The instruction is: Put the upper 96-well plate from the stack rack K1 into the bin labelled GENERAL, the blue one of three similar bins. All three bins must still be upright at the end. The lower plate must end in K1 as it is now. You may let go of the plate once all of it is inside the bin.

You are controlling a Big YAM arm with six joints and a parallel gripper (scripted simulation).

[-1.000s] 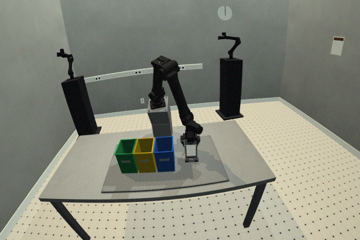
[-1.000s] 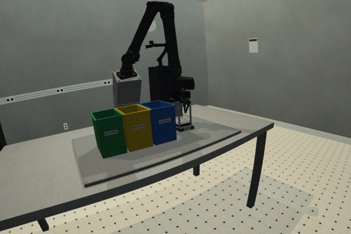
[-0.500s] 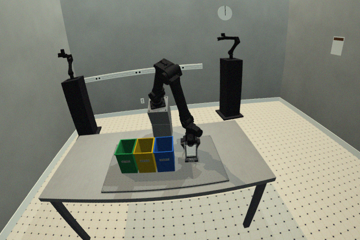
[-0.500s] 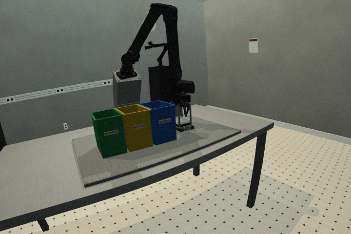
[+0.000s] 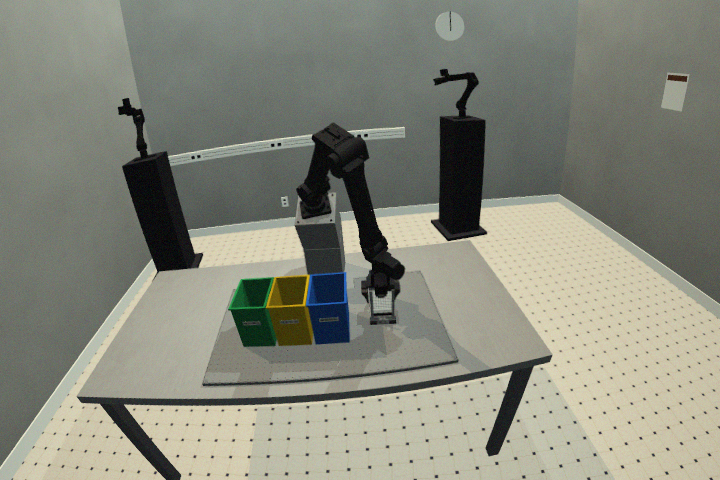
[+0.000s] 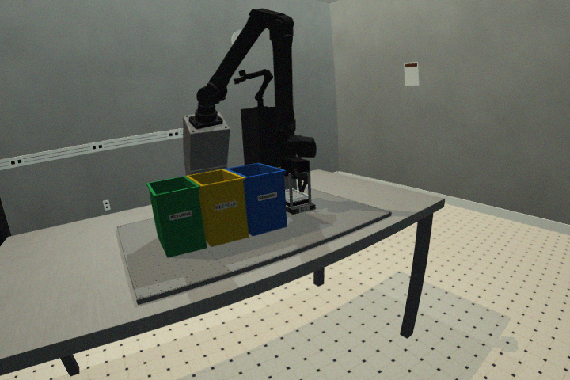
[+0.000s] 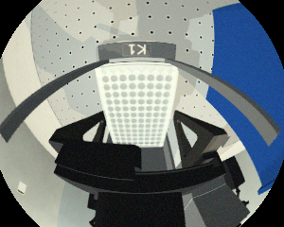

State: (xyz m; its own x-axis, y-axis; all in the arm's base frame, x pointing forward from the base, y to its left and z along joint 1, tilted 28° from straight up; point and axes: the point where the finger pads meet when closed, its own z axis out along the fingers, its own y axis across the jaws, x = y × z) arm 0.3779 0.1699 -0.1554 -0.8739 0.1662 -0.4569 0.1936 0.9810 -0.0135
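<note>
Right now the white 96-well plate is right at my hand. From my hand the other things lie so: yellow bin (40 mm ahead, 330 mm to the right, 50 mm above); then green bin (10 mm ahead, 460 mm to the right, 50 mm above); then blue general bin (60 mm ahead, 200 mm to the right, 50 mm above).
</note>
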